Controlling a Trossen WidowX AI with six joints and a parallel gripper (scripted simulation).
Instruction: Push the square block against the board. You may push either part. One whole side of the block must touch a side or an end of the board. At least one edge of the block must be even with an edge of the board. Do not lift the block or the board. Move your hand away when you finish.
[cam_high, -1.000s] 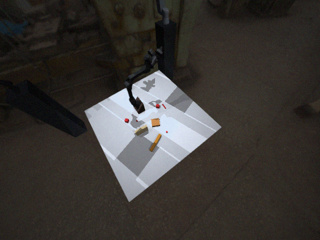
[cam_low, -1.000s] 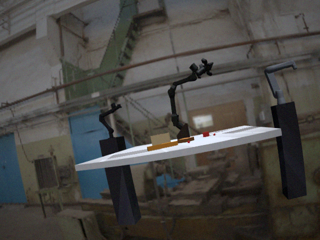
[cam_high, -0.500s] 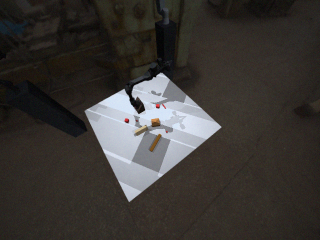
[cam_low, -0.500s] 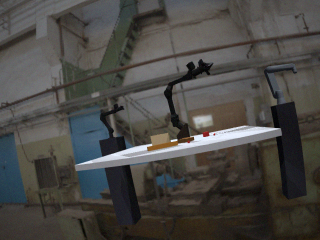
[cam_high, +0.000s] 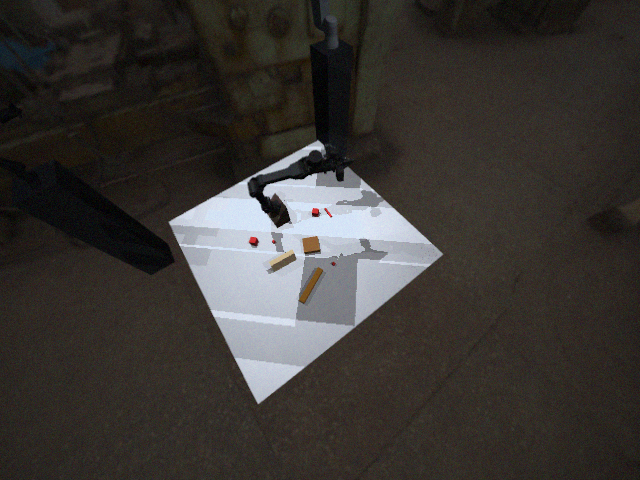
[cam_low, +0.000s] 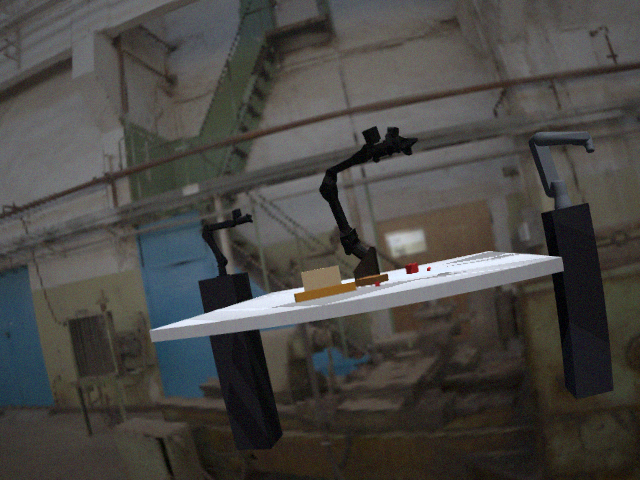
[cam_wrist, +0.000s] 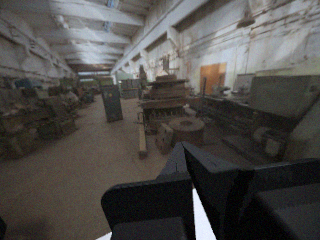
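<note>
Now: gripper tip 2 cm short of the pale tan slab, 49 cm to the left of it and 48 cm above it. The rest, counted from my gripper tip: square block: 1 cm ahead, 30 cm to the right, 52 cm below; then thin red stick: 13 cm behind, 7 cm to the right, 52 cm below.
</note>
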